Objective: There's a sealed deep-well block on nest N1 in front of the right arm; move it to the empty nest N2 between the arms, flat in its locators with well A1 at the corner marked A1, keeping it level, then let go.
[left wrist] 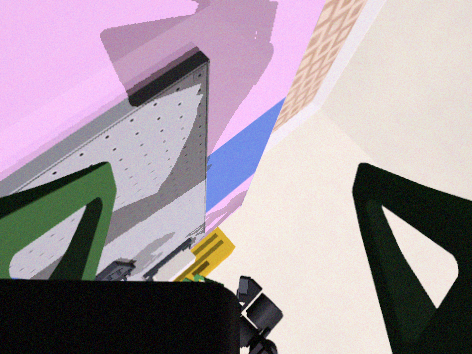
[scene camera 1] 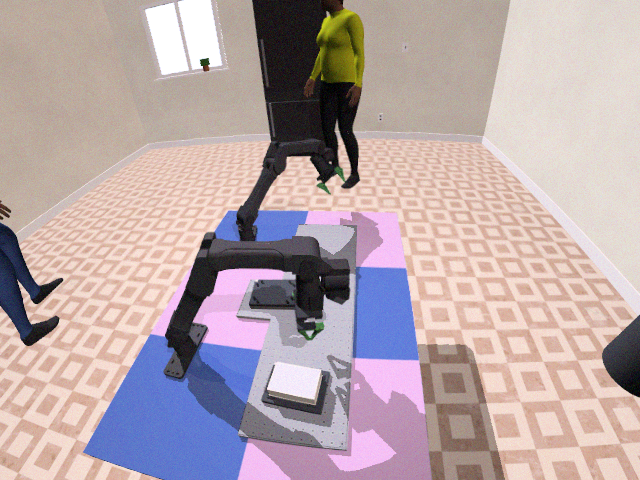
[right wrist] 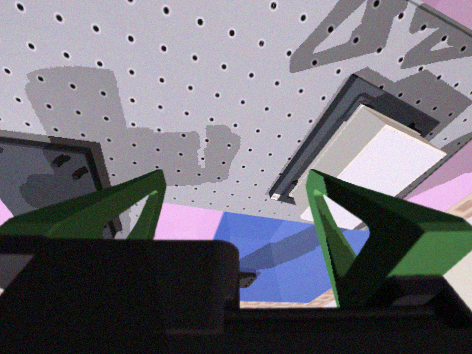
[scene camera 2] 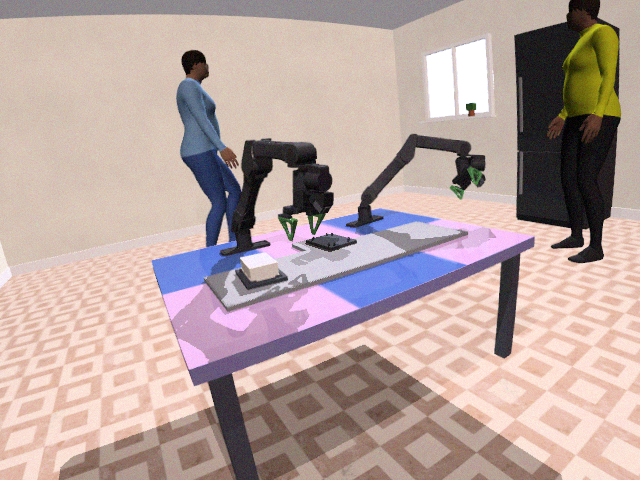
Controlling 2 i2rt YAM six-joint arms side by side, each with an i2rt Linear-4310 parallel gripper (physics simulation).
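Frame: origin at the left arm's base, x ahead, y left, z up, level; millimetres.
Where they show: left gripper, fingertip midpoint: (left wrist: 234, 176) (scene camera 1: 337, 188) (scene camera 2: 468, 192); right gripper, fingertip midpoint: (left wrist: 189, 277) (scene camera 1: 307, 326) (right wrist: 235, 177) (scene camera 2: 302, 237); left arm's base, link origin: (scene camera 1: 247, 239) (scene camera 2: 365, 222); right arm's base, link origin: (scene camera 1: 187, 349) (scene camera 2: 245, 248).
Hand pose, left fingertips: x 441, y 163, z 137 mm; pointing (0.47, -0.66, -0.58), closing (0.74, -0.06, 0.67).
Observation:
Each offset is from my left fingertips to the top centre of the thing. Level surfaces: height alone.
The sealed deep-well block {218 mm back, 878 mm right, 71 mm down} (scene camera 1: 294, 381) (scene camera 2: 260, 267) (right wrist: 395, 160), a cream box with a white top, sits level on the dark nest N1 {218 mm back, 878 mm right, 106 mm down} (scene camera 1: 324, 393) (right wrist: 320, 138), at the lower part of scene camera 1. The dark nest N2 {294 mm back, 520 mm right, 102 mm down} (scene camera 1: 271, 293) (scene camera 2: 330, 241) (right wrist: 30, 170) is empty, with small locators at its edges. My right gripper (scene camera 2: 302, 236) (right wrist: 235, 177) is open and empty, above the plate between the nests, apart from the block. My left gripper (scene camera 1: 336, 187) (scene camera 2: 470, 191) (left wrist: 234, 176) is open and empty, raised far from both nests. The A1 marks are not readable.
A grey perforated plate {124 mm down} (scene camera 1: 336, 320) (scene camera 2: 320, 266) (left wrist: 145, 145) (right wrist: 225, 100) lies on the blue and pink table {137 mm down} (scene camera 1: 382, 310) (scene camera 2: 392, 279) under both nests. A yellow object (left wrist: 215, 250) shows past the table in the left wrist view. Two people stand near the table.

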